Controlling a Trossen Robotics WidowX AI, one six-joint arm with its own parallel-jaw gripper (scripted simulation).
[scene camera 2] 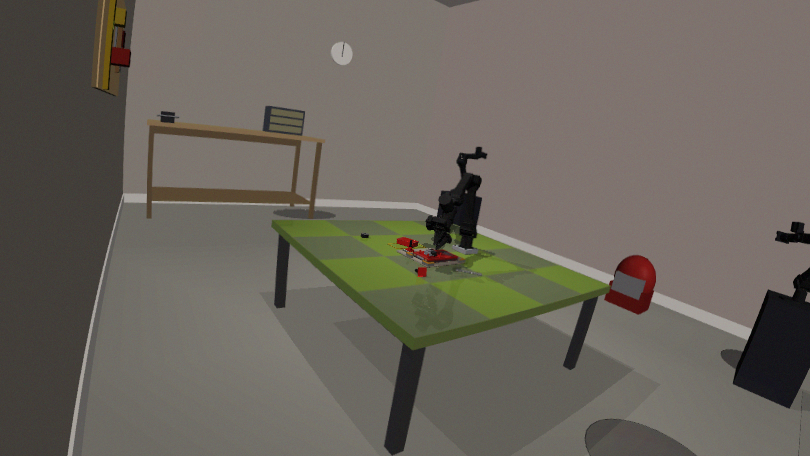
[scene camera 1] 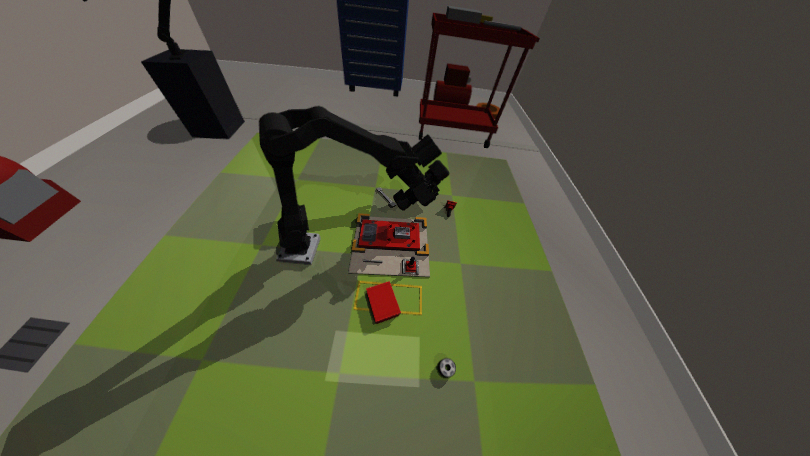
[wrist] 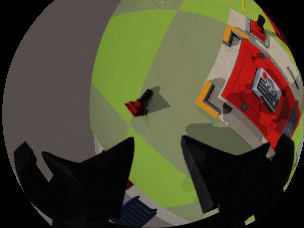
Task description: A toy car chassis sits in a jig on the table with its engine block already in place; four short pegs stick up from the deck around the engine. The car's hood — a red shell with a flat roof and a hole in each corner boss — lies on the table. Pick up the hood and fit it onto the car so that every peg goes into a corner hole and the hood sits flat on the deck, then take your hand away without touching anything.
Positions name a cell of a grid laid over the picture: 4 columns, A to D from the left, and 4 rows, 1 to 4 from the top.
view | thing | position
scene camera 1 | my gripper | C2
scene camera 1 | red hood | B3
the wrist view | my gripper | C3
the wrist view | grey engine block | D2
